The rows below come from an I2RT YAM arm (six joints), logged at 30 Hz.
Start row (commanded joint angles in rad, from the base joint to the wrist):
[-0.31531 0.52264 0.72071 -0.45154 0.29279 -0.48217]
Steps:
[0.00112 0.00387 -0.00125 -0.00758 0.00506 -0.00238]
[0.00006 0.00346 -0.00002 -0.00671 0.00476 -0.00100]
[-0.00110 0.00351 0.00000 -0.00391 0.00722 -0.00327]
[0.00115 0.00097 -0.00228 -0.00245 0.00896 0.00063]
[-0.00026 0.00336 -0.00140 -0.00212 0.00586 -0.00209]
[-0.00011 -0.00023 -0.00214 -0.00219 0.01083 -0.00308]
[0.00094 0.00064 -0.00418 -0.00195 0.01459 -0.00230]
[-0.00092 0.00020 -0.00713 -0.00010 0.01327 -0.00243]
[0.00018 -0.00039 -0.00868 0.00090 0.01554 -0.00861]
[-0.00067 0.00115 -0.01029 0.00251 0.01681 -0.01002]
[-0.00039 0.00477 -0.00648 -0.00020 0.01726 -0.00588]
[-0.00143 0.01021 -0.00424 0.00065 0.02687 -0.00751]
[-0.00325 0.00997 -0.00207 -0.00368 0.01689 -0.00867]
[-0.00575 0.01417 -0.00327 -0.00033 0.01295 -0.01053]
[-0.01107 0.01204 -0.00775 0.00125 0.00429 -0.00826]
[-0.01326 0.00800 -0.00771 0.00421 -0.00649 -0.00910]
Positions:
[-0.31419 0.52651 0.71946 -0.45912 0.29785 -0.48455]
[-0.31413 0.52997 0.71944 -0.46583 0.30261 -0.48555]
[-0.31523 0.53348 0.71944 -0.46974 0.30983 -0.48882]
[-0.31408 0.53445 0.71716 -0.47219 0.31879 -0.48819]
[-0.31434 0.53781 0.71576 -0.47431 0.32465 -0.49028]
[-0.31445 0.53758 0.71362 -0.47650 0.33548 -0.49336]
[-0.31351 0.53822 0.70944 -0.47845 0.35007 -0.49566]
[-0.31443 0.53842 0.70231 -0.47855 0.36334 -0.49809]
[-0.31425 0.53803 0.69363 -0.47765 0.37888 -0.50670]
[-0.31492 0.53918 0.68334 -0.47514 0.39569 -0.51672]
[-0.31531 0.54395 0.67686 -0.47534 0.41295 -0.52260]
[-0.31674 0.55416 0.67262 -0.47469 0.43982 -0.53011]
[-0.31999 0.56413 0.67055 -0.47837 0.45671 -0.53878]
[-0.32574 0.57830 0.66728 -0.47870 0.46966 -0.54931]
[-0.33681 0.59034 0.65953 -0.47745 0.47395 -0.55757]
[-0.35007 0.59834 0.65182 -0.47324 0.46746 -0.56667]

